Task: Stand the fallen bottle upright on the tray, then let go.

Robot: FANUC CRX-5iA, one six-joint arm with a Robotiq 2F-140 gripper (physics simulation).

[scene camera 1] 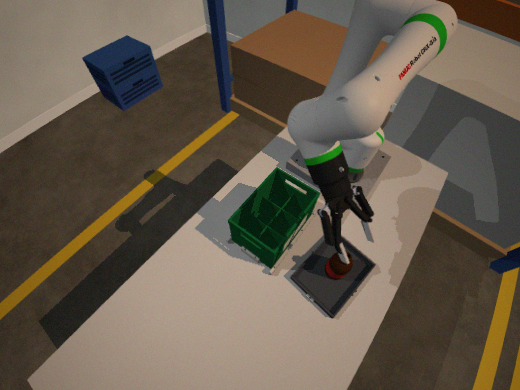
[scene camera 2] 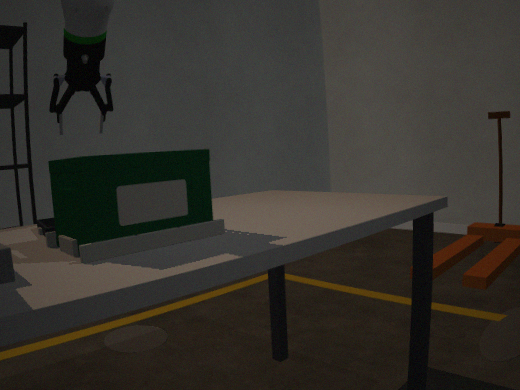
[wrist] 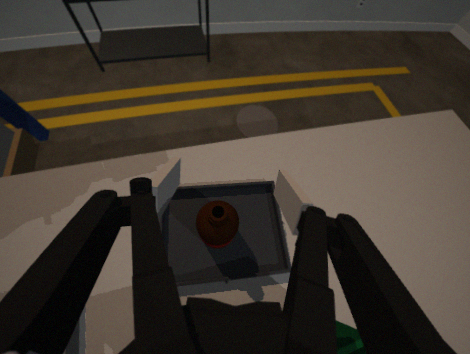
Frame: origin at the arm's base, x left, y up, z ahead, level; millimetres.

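Where they show: gripper, between the fingertips: (scene camera 1: 358, 251) (scene camera 2: 81, 130) (wrist: 229, 176).
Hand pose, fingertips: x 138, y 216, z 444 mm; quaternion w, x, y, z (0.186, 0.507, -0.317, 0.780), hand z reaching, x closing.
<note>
After its pixels a point has its place.
The brown bottle (scene camera 1: 340, 264) {y 87, x 126, z 451 mm} (wrist: 217, 227) {y 90, x 116, z 425 mm} with a red band stands upright on the dark tray (scene camera 1: 332, 298) {y -29, x 164, z 527 mm} (wrist: 187, 260) {y -29, x 94, z 357 mm}. In the wrist view its open mouth faces up towards the camera, and its shadow falls across the tray floor. The bottle does not show in scene camera 2. My gripper (scene camera 1: 357, 244) {y 216, x 138, z 444 mm} (scene camera 2: 81, 133) {y 216, x 138, z 444 mm} (wrist: 229, 176) {y 216, x 138, z 444 mm} is open and empty, above the bottle. In the wrist view the bottle shows between the spread fingers, with a gap on each side. In scene camera 1 one fingertip overlaps the bottle's top in the picture.
A green divided crate (scene camera 1: 255, 244) {y 85, x -143, z 533 mm} (scene camera 2: 90, 200) {y 66, x -224, z 266 mm} (wrist: 348, 339) {y 132, x -64, z 522 mm} stands on the table (scene camera 1: 200, 310) {y -34, x -199, z 793 mm} (scene camera 2: 320, 210) {y -35, x -284, z 892 mm} (wrist: 380, 165) {y -35, x 142, z 910 mm} beside the tray, towards the robot's side in the wrist view. A blue box (scene camera 1: 125, 75) stands on the floor. A large brown box (scene camera 1: 285, 50) is behind the table.
</note>
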